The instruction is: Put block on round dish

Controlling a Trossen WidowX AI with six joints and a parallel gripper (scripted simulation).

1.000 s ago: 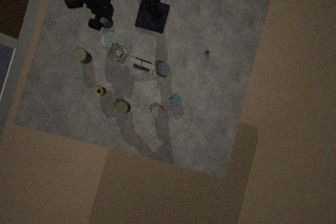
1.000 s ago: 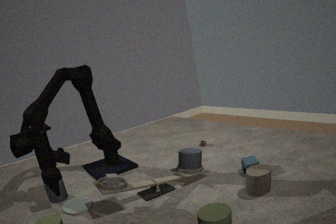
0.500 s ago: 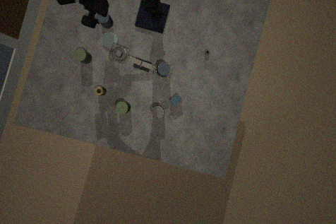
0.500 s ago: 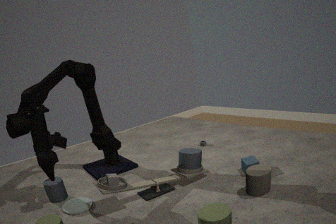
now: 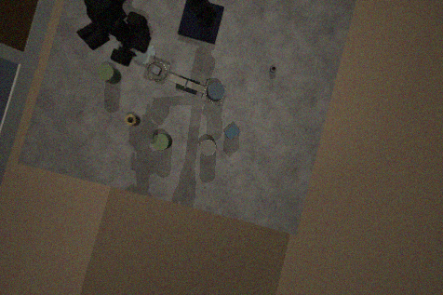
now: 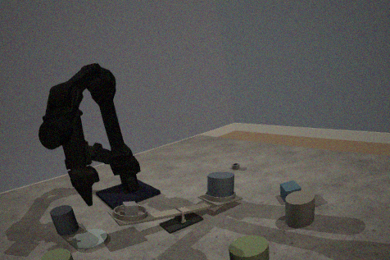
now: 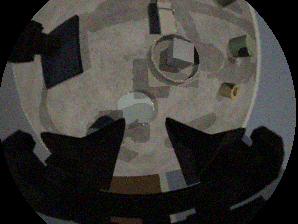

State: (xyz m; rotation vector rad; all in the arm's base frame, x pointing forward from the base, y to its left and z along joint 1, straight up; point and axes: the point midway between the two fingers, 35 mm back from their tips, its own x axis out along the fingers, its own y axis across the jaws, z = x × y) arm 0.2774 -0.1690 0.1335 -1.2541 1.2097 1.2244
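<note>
Now: the small grey block 90 mm to the left of my gripper tip, 40 mm ahead of it and 30 mm below it. From my gripper tip the other things lie so: balance (210 mm to the left, 90 mm below, 40 mm ahead); pale round dish (110 mm below, 30 mm to the right, 20 mm behind); yellow ring (280 mm ahead, 90 mm below, 60 mm to the left).
</note>
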